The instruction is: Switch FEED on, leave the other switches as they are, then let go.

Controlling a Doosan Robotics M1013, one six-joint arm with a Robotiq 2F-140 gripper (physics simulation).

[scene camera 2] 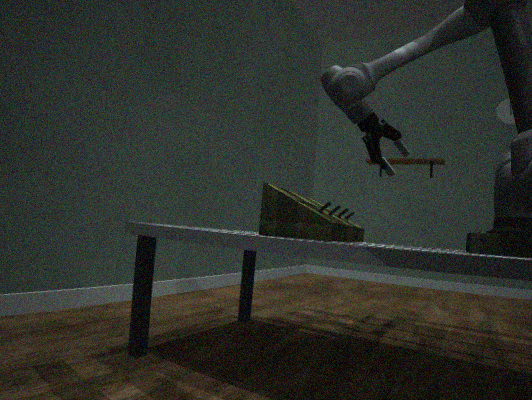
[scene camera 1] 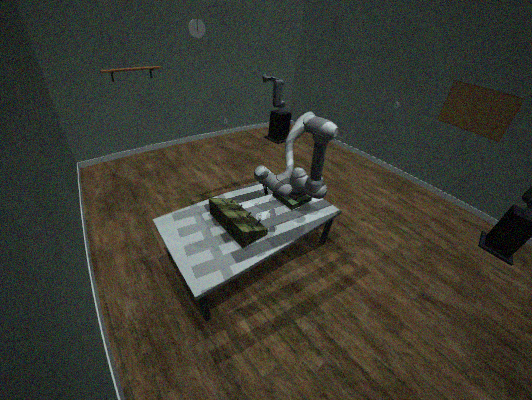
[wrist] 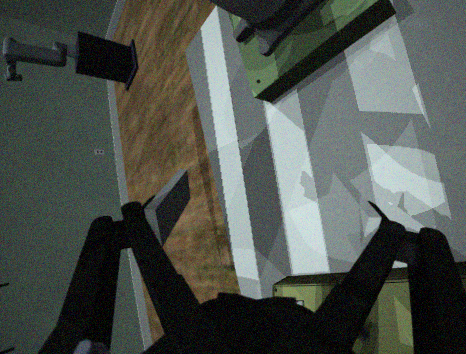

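Seen in the pictures: gripper, fingertip midpoint: (scene camera 2: 400, 164) (wrist: 257, 186); arm's base, origin of the base link: (scene camera 2: 518, 236) (scene camera 1: 294, 192).
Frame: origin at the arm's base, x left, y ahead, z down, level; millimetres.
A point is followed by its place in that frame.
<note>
A green sloped switch box (scene camera 1: 232, 216) {x 34, y 766, z -98 mm} (scene camera 2: 295, 217) {x 236, y 682, z -6 mm} (wrist: 295, 291) {x -200, y 573, z -5 mm} stands on the table. Several dark switch levers stick up from its slope; one lever (scene camera 2: 325, 206) {x 170, y 606, z -51 mm} is at the upper end of the row in scene camera 2. The labels cannot be read, so which switch is FEED and how each is set cannot be told. My gripper (scene camera 2: 396, 160) {x -18, y 394, z -233 mm} (wrist: 257, 186) {x -18, y 394, z -233 mm} is open and empty, in the air above the switch box and beyond its low end, apart from the levers. In scene camera 1 the gripper cannot be made out. In the wrist view, part of the box shows at the bottom, partly behind the right finger.
The pale table (scene camera 1: 175, 235) {x -188, y 1174, z 61 mm} (scene camera 2: 200, 231) {x 399, y 930, z 66 mm} has striped shadows. The arm stands on a green base plate (scene camera 1: 295, 202) {x 119, y 105, z 1 mm} (wrist: 265, 70) {x -101, y 114, z -1 mm}. A black pedestal with another arm (scene camera 1: 279, 125) (wrist: 102, 57) stands by the wall. A second black pedestal (scene camera 1: 507, 232) is at the right. An orange rail (scene camera 1: 131, 69) (scene camera 2: 415, 161) hangs on the wall.
</note>
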